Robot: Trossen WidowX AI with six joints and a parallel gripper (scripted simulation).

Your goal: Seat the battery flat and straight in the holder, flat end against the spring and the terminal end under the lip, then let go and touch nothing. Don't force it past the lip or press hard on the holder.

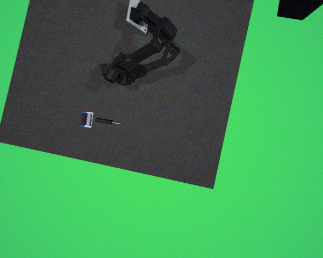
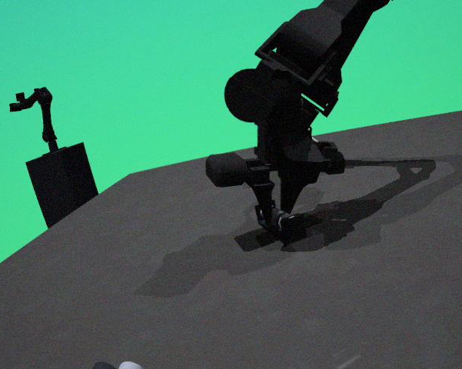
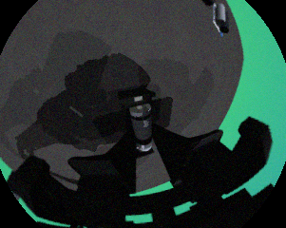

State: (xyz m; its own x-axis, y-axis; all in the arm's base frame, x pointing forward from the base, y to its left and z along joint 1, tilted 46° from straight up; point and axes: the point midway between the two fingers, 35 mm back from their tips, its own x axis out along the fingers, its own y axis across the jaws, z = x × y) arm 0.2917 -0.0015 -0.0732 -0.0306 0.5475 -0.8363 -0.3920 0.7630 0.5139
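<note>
My gripper tip is now 1 cm below the battery. From my gripper tip the other things lie so: screwdriver 30 cm ahead.
</note>
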